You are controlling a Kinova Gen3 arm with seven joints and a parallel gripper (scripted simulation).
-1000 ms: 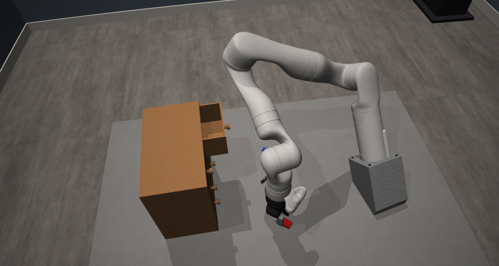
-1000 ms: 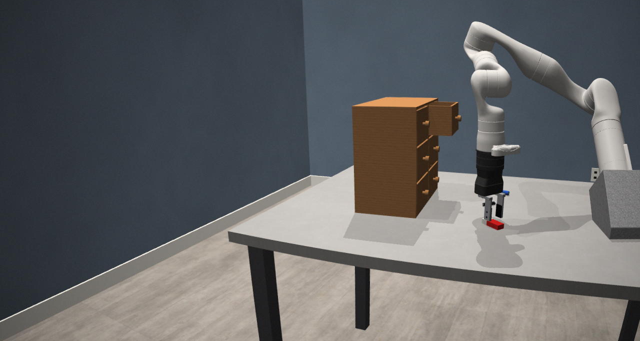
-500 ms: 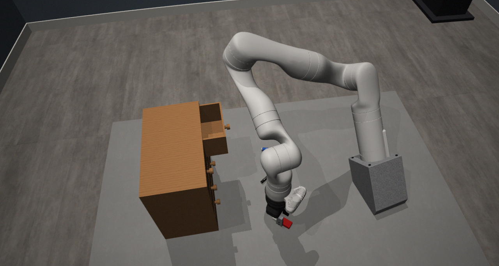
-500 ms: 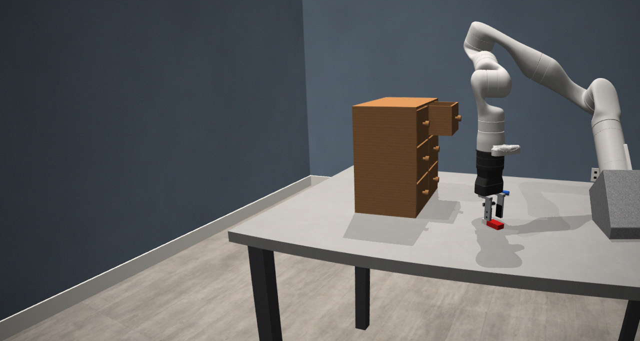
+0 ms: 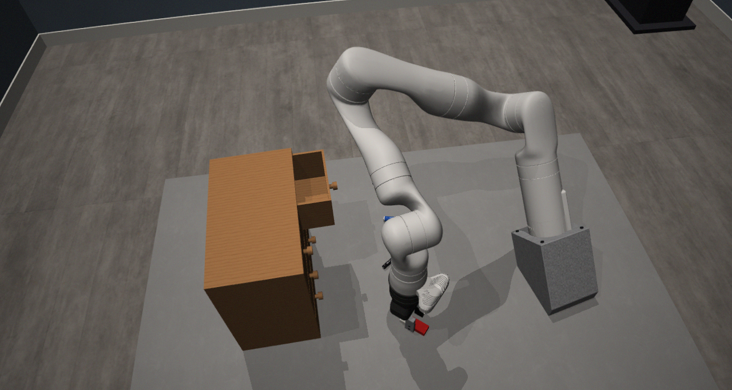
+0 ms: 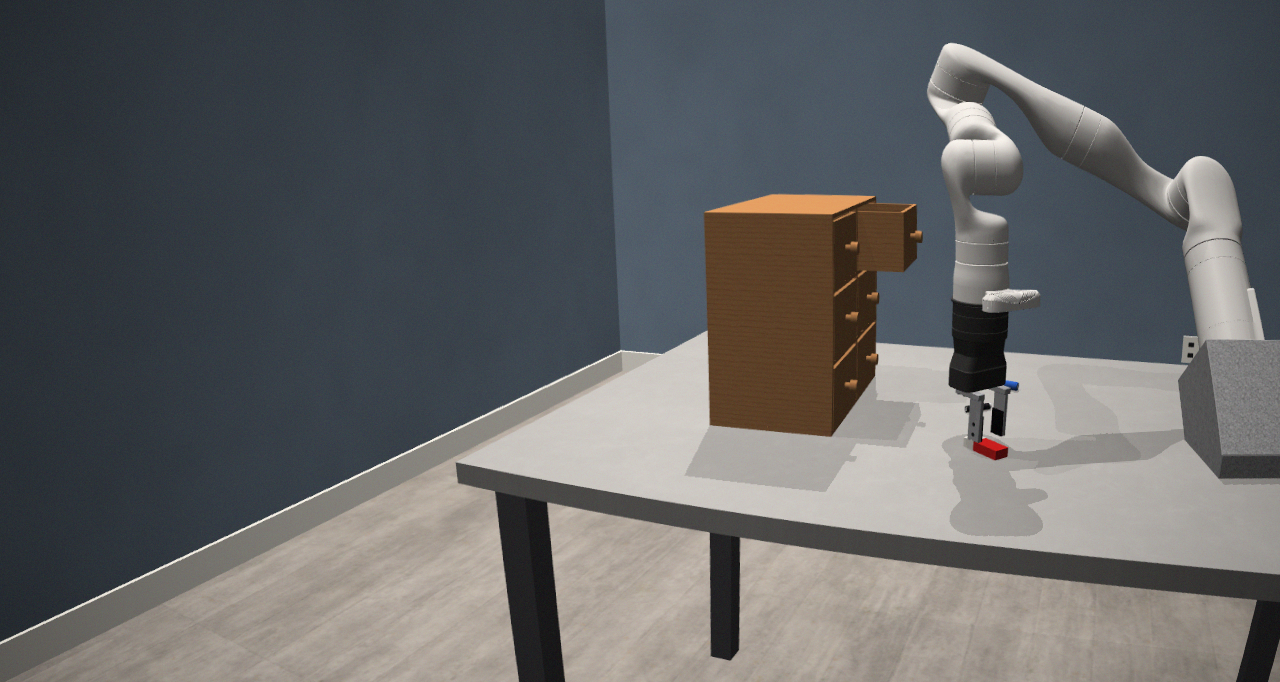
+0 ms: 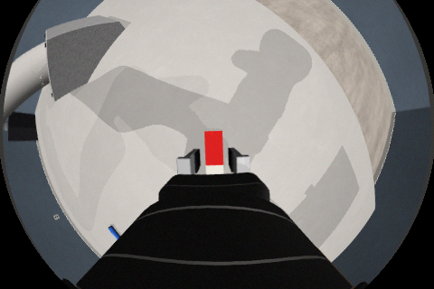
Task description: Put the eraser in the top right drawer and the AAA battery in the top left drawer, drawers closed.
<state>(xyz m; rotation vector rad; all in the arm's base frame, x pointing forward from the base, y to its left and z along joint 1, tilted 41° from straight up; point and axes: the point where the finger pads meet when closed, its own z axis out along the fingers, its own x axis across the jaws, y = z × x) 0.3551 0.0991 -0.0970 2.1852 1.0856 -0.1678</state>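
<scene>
Right now my hand is 3 cm above the white eraser. The rest, counted from my hand: thicker blue battery 30 cm to the right, 3 cm below; then thin black battery 17 cm to the right, 3 cm below, 3 cm ahead.
</scene>
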